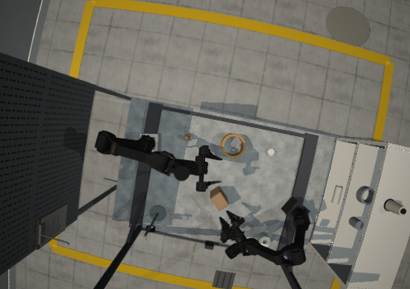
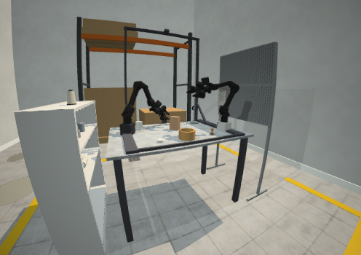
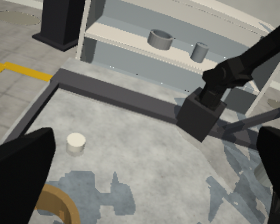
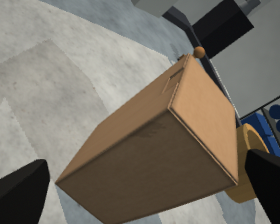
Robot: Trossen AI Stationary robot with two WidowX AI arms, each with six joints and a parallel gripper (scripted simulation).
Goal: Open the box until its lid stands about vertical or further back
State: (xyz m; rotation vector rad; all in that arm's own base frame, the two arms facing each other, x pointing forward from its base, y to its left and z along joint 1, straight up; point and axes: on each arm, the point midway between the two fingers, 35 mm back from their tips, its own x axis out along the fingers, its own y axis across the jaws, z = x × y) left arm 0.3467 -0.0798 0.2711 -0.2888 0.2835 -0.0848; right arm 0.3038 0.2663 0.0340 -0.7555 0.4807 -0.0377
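My right hand is 8 cm to the right of the carton, 7 cm short of it and 5 cm above it.
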